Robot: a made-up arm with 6 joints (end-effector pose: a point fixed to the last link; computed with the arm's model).
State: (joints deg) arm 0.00 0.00 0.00 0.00 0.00 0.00
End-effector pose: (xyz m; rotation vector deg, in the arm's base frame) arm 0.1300 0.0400 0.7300 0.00 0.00 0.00
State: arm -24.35 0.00 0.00 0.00 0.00 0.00
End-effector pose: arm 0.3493 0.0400 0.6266 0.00 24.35 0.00
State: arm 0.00 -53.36 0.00 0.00 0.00 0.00
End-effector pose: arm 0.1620 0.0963 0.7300 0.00 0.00 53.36
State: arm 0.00 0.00 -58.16 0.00 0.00 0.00
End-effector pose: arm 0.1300 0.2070 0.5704 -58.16 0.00 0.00
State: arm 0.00 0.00 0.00 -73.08 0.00 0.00
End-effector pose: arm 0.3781 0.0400 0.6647 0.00 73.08 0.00
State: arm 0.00 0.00 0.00 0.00 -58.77 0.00
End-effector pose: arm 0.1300 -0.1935 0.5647 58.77 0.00 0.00
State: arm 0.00 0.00 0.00 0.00 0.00 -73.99
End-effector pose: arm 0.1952 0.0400 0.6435 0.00 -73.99 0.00
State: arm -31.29 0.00 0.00 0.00 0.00 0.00
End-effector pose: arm 0.4019 0.0400 0.5810 0.00 31.29 0.00
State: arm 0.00 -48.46 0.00 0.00 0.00 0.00
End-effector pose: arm 0.1614 0.0902 0.7300 0.00 0.00 48.46
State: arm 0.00 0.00 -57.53 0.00 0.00 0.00
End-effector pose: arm 0.1300 0.2063 0.5729 -57.53 0.00 0.00
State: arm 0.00 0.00 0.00 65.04 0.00 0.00
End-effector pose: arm -0.0051 0.0400 0.5419 0.00 -65.04 0.00
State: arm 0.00 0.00 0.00 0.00 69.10 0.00
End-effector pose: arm 0.1300 0.3302 0.5715 -69.10 0.00 0.00
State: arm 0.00 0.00 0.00 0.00 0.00 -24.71
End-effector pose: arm 0.1382 0.0400 0.6924 0.00 -24.71 0.00
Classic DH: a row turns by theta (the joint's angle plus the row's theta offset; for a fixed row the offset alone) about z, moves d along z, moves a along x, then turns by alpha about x. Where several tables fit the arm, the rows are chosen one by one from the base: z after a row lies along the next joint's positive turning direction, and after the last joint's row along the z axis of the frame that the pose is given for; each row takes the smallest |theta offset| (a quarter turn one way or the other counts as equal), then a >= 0, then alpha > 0; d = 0 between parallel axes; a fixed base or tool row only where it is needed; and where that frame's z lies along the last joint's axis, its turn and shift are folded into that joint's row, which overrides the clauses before.
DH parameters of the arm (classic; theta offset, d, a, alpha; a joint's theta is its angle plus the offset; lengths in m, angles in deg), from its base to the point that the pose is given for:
base (fixed): 0 0.17 0 90
joint 1: 0 -0.1 0.09 90
joint 2: 90 -0.33 0.12 90
joint 3: -90 0.12 0.03 -90
joint 4: 0 -0.09 -0.09 -90
joint 5: 0 -0.01 0.29 -90
joint 6: -90 -0.03 0.09 -90
tool (fixed): 180 0 0 0

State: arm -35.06 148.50 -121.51 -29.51 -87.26 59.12
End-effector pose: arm 0.3812 0.0885 0.6218 -10.40 -29.92 156.20
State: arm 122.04 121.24 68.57 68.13 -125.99 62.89
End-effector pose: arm 0.0109 -0.2165 -0.0486 33.57 139.41 5.22
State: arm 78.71 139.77 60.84 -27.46 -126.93 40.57
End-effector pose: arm -0.0382 0.1540 0.3309 -35.75 107.91 -65.97
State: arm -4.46 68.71 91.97 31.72 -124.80 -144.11
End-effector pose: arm 0.2460 -0.1920 0.3987 -48.71 7.25 64.84
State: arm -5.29 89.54 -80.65 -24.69 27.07 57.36
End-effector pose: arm 0.2903 -0.0876 0.2914 30.10 -132.52 105.79
